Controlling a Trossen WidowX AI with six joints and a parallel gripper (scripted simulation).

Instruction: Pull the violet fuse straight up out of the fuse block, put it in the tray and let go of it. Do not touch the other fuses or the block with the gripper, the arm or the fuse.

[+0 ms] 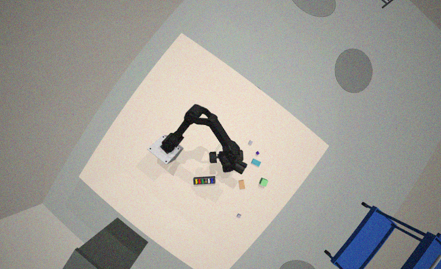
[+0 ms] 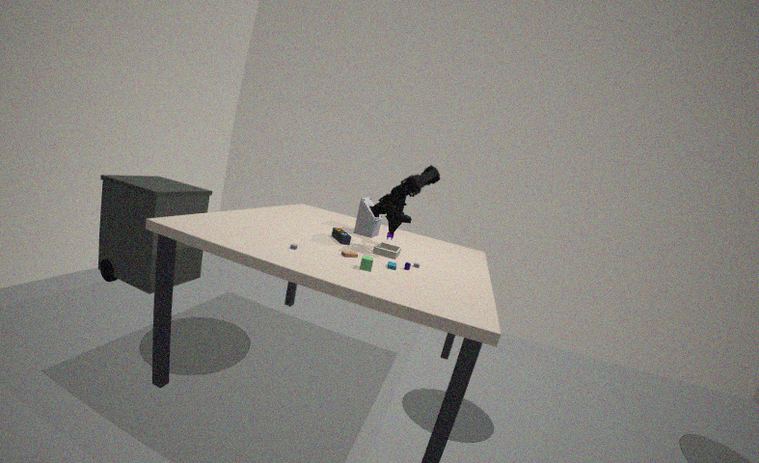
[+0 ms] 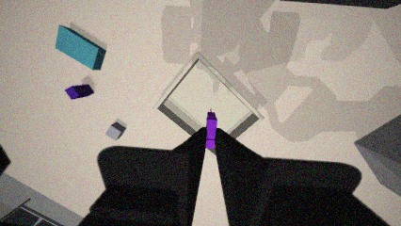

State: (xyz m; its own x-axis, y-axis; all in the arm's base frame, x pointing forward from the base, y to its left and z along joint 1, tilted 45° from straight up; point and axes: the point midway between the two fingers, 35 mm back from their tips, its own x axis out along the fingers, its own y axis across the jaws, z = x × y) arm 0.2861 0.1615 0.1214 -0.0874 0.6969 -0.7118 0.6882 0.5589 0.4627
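Right now my gripper tip is 90 mm above the pale tray. The rest, counted from my gripper tip: white fuse (40 mm ahead, 200 mm to the right, 70 mm below); blue fuse (50 mm ahead, 190 mm to the right, 70 mm below); violet fuse (10 mm below).
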